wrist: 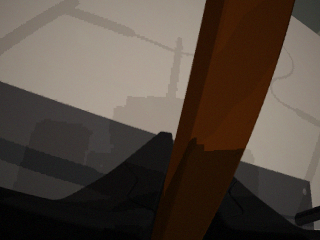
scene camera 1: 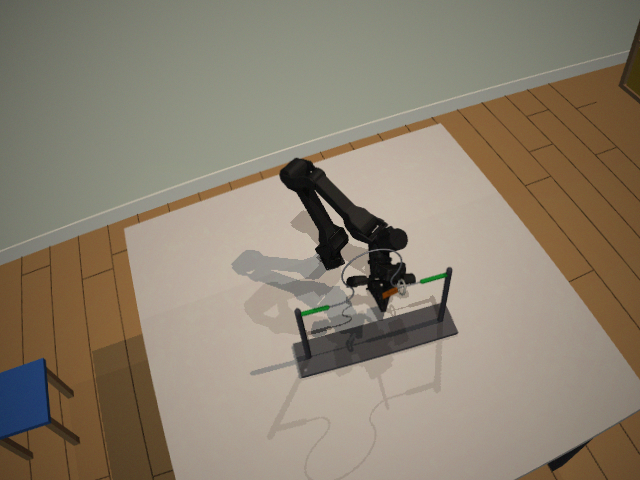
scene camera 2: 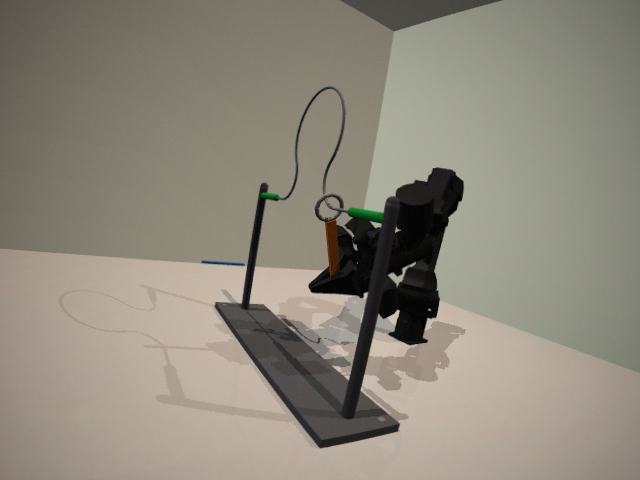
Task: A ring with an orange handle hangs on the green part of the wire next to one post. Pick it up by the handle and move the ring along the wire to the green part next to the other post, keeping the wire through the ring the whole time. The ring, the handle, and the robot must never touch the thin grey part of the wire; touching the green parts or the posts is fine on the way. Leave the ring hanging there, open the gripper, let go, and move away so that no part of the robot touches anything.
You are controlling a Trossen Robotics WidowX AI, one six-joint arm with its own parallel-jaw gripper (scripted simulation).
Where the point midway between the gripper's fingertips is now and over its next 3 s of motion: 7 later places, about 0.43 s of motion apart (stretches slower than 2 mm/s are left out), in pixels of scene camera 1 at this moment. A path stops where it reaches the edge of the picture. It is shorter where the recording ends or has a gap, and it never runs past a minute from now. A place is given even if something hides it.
My gripper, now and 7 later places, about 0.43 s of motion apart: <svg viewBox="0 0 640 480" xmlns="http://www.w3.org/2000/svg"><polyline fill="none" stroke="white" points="383,312 397,309 405,307 411,305 415,304 420,303 421,304 421,302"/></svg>
